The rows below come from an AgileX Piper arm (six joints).
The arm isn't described. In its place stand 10 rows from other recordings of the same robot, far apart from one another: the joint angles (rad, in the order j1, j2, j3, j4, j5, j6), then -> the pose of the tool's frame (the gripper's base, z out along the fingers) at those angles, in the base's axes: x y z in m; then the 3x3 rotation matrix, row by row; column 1 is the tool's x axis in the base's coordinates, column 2 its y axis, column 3 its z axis.
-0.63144, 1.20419, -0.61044, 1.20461, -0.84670, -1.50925 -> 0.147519 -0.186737 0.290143; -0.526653 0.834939 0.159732; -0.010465 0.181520 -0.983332; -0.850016 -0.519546 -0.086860
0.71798, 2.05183, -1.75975, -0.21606, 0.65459, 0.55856 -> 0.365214 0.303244 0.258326; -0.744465 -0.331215 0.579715; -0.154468 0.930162 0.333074; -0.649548 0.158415 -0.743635
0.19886, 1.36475, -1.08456, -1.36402, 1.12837, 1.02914 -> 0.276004 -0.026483 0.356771; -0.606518 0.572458 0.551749; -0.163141 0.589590 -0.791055; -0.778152 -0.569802 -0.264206
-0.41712, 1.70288, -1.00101, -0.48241, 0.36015, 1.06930 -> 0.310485 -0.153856 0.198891; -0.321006 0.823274 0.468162; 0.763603 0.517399 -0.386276; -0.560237 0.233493 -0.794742
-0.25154, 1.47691, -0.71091, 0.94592, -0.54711, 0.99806 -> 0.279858 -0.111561 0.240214; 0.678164 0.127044 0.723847; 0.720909 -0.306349 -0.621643; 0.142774 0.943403 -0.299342
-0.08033, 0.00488, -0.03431, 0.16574, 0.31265, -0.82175 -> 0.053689 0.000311 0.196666; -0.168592 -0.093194 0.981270; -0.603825 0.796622 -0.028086; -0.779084 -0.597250 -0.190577
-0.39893, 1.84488, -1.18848, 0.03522, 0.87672, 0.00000 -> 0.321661 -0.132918 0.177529; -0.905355 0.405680 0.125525; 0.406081 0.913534 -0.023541; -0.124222 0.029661 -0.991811
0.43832, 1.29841, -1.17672, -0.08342, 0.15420, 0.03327 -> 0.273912 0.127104 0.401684; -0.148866 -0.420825 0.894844; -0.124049 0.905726 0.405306; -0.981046 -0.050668 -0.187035
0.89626, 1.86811, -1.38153, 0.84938, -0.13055, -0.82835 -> 0.285106 0.342289 0.276575; -0.204278 -0.715845 0.667710; -0.228701 0.698117 0.678475; -0.951823 -0.014109 -0.306324
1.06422, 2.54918, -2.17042, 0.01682, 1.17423, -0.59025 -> 0.247118 0.448270 0.107140; 0.079709 -0.996120 0.037309; -0.992184 -0.075678 0.099213; -0.096005 -0.044925 -0.994367
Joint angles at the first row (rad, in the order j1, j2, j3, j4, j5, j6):
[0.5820, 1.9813, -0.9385, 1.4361, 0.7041, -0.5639]
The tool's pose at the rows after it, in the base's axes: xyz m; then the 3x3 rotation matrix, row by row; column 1 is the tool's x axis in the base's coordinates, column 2 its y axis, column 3 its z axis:
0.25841 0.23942 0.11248; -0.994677 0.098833 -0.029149; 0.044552 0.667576 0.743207; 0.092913 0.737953 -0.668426
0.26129 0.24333 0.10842; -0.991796 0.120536 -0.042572; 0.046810 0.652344 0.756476; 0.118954 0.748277 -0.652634
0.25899 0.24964 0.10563; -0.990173 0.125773 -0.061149; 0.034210 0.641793 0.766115; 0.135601 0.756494 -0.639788
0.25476 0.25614 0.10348; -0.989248 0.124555 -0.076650; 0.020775 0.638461 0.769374; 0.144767 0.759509 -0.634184
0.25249 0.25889 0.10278; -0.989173 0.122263 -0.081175; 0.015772 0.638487 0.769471; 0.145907 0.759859 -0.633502
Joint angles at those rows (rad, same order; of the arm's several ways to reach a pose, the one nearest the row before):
[0.5820, 1.9886, -0.9456, 1.4585, 0.6957, -0.5655]
[0.5820, 2.0158, -0.9644, 1.4800, 0.7182, -0.5660]
[0.5972, 2.0328, -0.9736, 1.5013, 0.7335, -0.5727]
[0.6182, 2.0432, -0.9778, 1.5170, 0.7374, -0.5767]
[0.6285, 2.0455, -0.9778, 1.5241, 0.7354, -0.5794]

